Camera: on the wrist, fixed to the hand. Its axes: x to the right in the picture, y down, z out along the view.
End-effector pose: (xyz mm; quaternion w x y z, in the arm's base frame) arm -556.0 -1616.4 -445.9 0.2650 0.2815 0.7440 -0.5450
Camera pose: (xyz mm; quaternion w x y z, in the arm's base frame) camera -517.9 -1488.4 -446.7 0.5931 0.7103 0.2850 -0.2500
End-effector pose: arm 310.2 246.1 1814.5 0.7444 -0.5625 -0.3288 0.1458
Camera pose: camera 390.2 171.3 1738.1 0.4354 -0.5829 0.1358 0.6725
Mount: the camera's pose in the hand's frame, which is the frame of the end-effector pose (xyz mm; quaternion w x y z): -9.5 59.2 -119.3 0.7054 0.0519 -0.0490 0.7052
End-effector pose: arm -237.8 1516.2 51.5 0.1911 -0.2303 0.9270 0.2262
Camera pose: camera -290.2 1505.8 173.8 0.0327 0.5123 0.8187 0.2575
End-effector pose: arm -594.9 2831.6 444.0 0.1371 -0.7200 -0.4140 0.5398
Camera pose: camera -462.8 2817.6 457.4 0.2669 0.7663 -0.2370 -0.5342
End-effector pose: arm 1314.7 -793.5 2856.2 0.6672 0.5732 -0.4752 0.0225
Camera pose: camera 1348.0 -674.6 2906.9 0.4017 0.1050 -0.7709 0.4830
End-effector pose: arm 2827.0 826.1 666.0 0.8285 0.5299 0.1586 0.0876
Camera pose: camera 2777.1 949.6 674.9 0.5029 0.5329 -0.2979 0.6118
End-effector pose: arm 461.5 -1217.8 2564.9 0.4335 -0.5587 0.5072 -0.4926
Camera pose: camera 335.1 -1213.0 2522.2 0.7070 -0.0381 0.7050 -0.0407
